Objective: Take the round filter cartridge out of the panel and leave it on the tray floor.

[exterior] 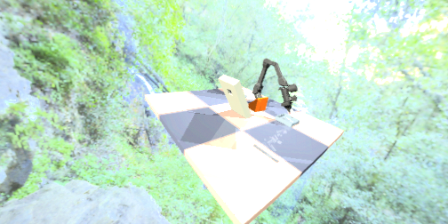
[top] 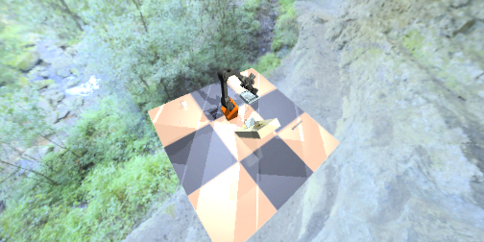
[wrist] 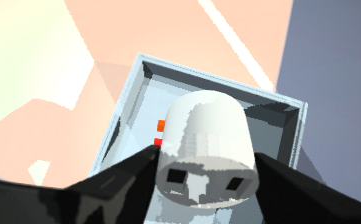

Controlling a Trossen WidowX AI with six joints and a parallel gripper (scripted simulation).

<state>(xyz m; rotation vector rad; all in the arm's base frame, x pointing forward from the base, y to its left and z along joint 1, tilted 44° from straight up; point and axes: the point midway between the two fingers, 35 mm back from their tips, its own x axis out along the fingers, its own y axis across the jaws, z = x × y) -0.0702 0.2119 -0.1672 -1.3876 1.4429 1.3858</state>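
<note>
The round filter cartridge is right at my gripper tip. Round my gripper tip: tray 8 cm below; cream service panel 39 cm ahead, 28 cm to the right, 7 cm above.
</note>
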